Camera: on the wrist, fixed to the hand. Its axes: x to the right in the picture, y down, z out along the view.
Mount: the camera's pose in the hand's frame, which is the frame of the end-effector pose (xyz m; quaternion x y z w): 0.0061 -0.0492 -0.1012 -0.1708 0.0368 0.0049 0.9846
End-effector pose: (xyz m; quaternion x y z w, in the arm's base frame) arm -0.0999 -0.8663 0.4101 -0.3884 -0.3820 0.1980 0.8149
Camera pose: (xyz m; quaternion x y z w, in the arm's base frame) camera -0.0162 -0.9418 0.4104 -0.5308 -0.3780 0.1194 0.7491
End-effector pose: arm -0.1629 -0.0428 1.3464 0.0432 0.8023 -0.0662 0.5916
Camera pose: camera -0.2675 -0.0755 1.3728 -0.0521 0.8228 0.0763 0.5607
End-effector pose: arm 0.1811 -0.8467 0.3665 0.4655 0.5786 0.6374 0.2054
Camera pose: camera 0.0804 -0.8850 0.3334 0.4026 0.4661 0.7446 0.2573
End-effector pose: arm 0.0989 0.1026 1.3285 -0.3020 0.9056 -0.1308 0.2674
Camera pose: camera 0.0612 0.0679 1.4289 -0.3338 0.9254 0.0161 0.1790
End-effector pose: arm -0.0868 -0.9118 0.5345 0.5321 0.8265 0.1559 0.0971
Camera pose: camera -0.1642 -0.9408 0.6111 0.5056 0.7881 0.3147 0.1553
